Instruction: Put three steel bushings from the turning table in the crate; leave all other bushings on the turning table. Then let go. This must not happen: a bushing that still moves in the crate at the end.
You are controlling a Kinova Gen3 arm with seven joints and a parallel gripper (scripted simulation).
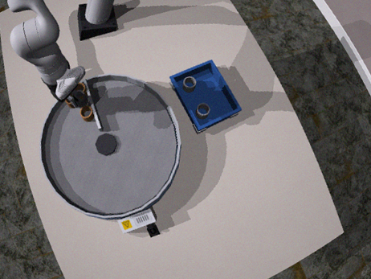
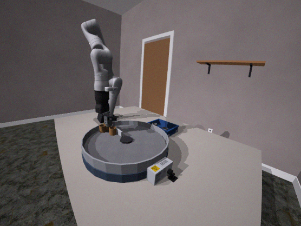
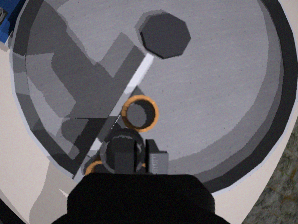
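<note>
Right now the blue crate is 110 mm ahead of my hand, 360 mm to the left of it and 100 mm below it. Also, from my hand: turning table (140 mm ahead, 30 mm to the left, 80 mm below).
</note>
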